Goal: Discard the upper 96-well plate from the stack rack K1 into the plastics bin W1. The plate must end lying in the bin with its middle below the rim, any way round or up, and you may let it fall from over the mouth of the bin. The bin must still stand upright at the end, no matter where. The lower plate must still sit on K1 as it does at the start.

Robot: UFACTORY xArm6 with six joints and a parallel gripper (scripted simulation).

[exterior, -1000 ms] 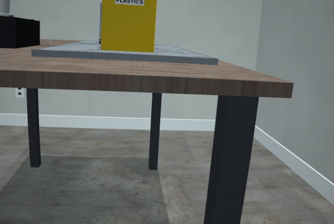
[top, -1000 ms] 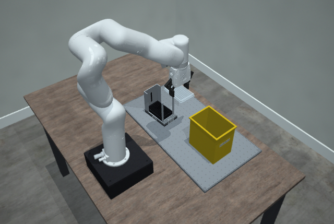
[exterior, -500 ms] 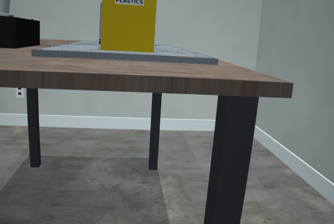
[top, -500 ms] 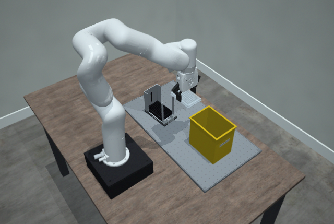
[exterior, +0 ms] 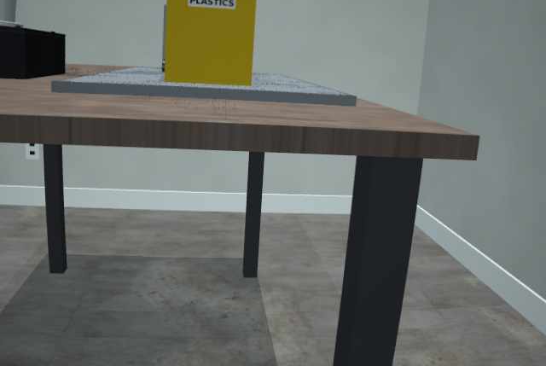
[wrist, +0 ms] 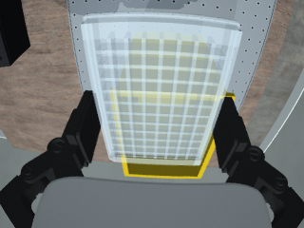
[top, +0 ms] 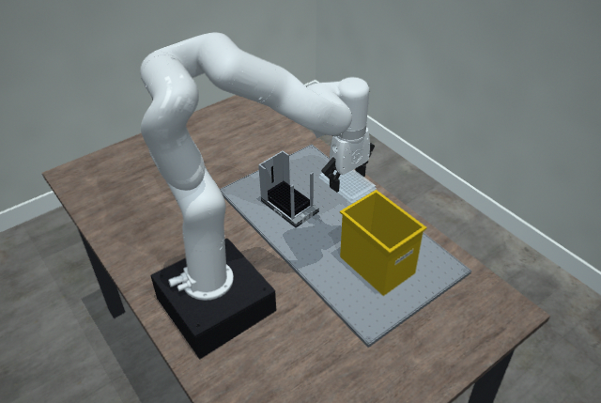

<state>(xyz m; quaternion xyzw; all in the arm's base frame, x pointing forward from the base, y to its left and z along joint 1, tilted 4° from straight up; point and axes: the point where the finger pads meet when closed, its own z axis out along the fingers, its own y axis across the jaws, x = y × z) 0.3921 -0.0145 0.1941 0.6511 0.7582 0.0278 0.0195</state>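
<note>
The yellow plastics bin W1 is 3 cm ahead of my hand, 11 cm to the right of it and 16 cm below it. Also, from my hand: black plate: 6 cm behind, 22 cm to the left, 22 cm below; white 96-well plate: 1 cm below.
</note>
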